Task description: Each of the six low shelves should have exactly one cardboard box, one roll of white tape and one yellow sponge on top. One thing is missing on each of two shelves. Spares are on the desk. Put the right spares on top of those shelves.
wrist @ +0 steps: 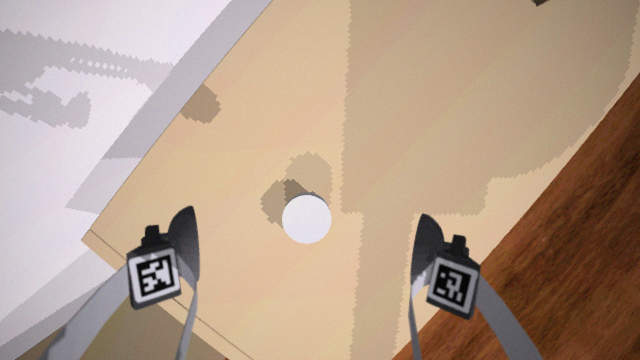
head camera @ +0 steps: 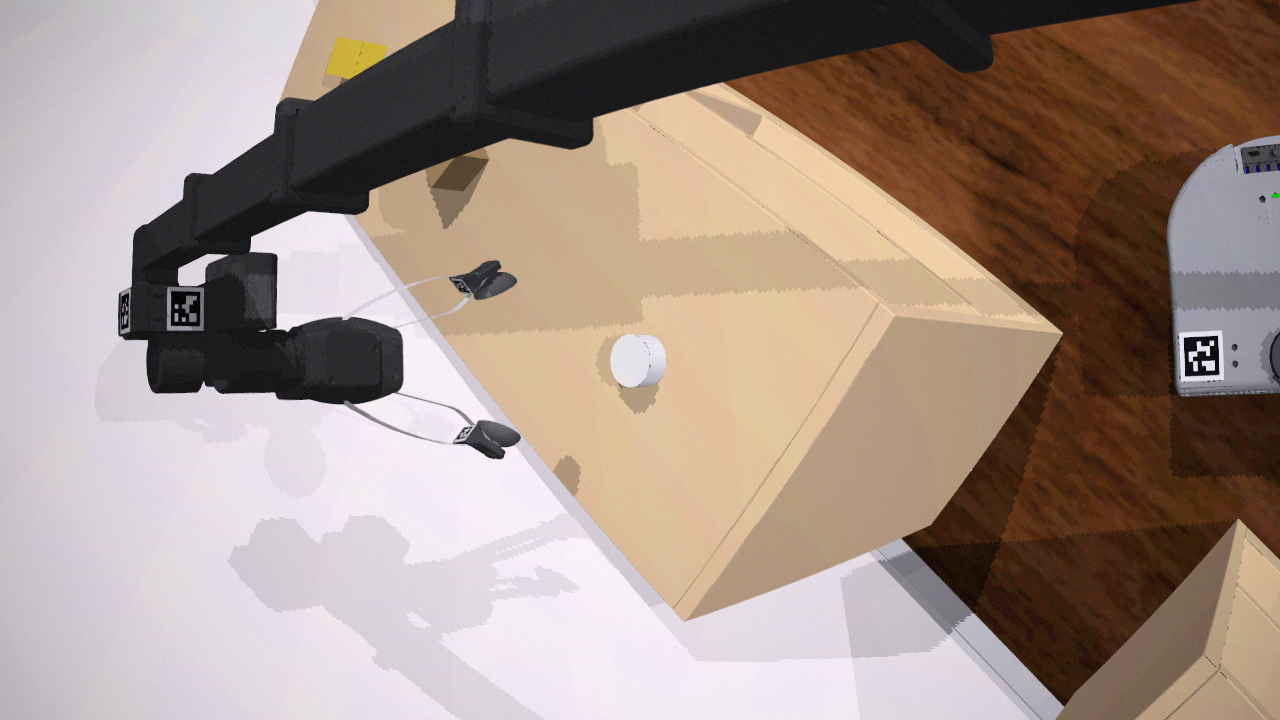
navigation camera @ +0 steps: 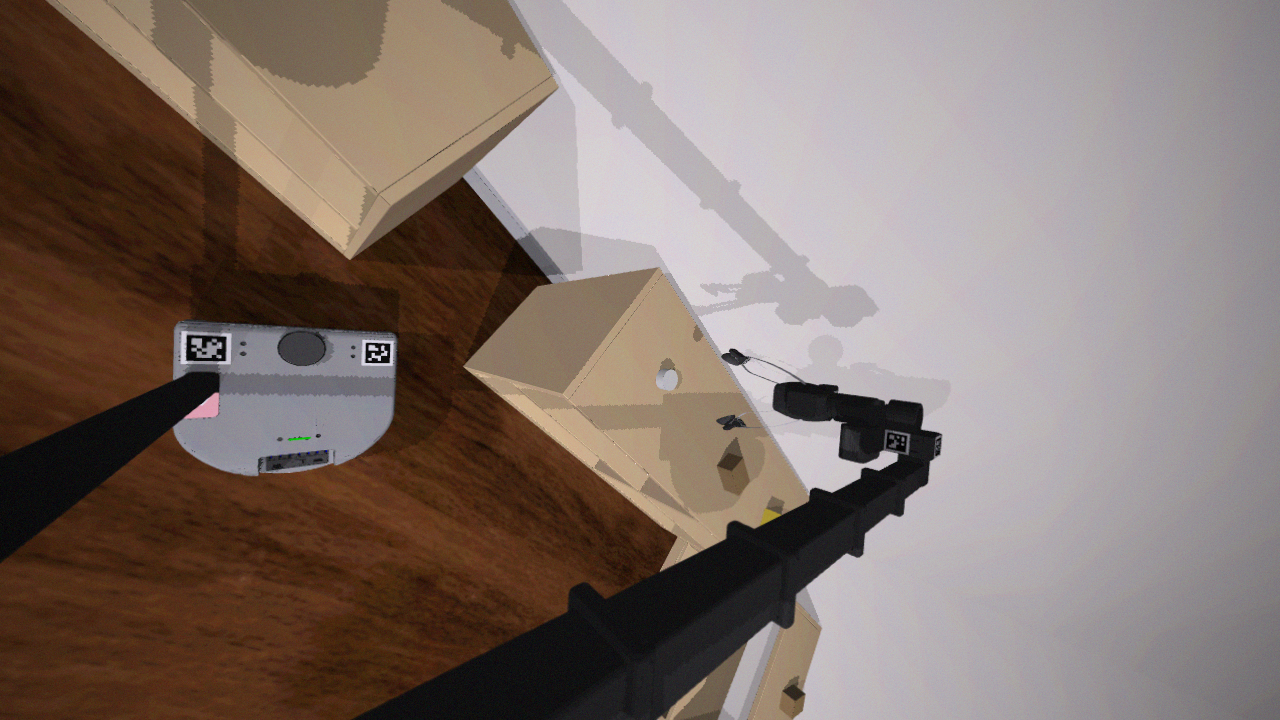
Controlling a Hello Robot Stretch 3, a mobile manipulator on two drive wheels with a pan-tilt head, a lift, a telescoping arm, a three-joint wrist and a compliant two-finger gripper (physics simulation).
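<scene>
A low shelf (head camera: 733, 402) (navigation camera: 617, 380) (wrist: 250, 165) carries a white tape roll (head camera: 637, 360) (navigation camera: 666, 378) (wrist: 306, 219), a cardboard box (head camera: 460, 171) (navigation camera: 732, 461) and a yellow sponge (head camera: 356, 57) (navigation camera: 770, 517). The arm partly hides the box and the sponge in the head view. My gripper (head camera: 492, 360) (navigation camera: 733, 389) (wrist: 307, 236) is open and empty, with its fingers wide apart. It hangs well above the shelf top, near its wall side. In the wrist view the tape roll shows between the fingertips, far below and apart from them. The desk does not show.
A neighbouring shelf (head camera: 1163, 653) (navigation camera: 429, 116) stands past the tape end. Another shelf (navigation camera: 787, 644), with a cardboard box (navigation camera: 793, 697) on it, stands past the sponge end. A white wall (head camera: 134, 537) (navigation camera: 1074, 268) runs behind them. My base (head camera: 1217, 250) (navigation camera: 295, 402) stands on the wooden floor.
</scene>
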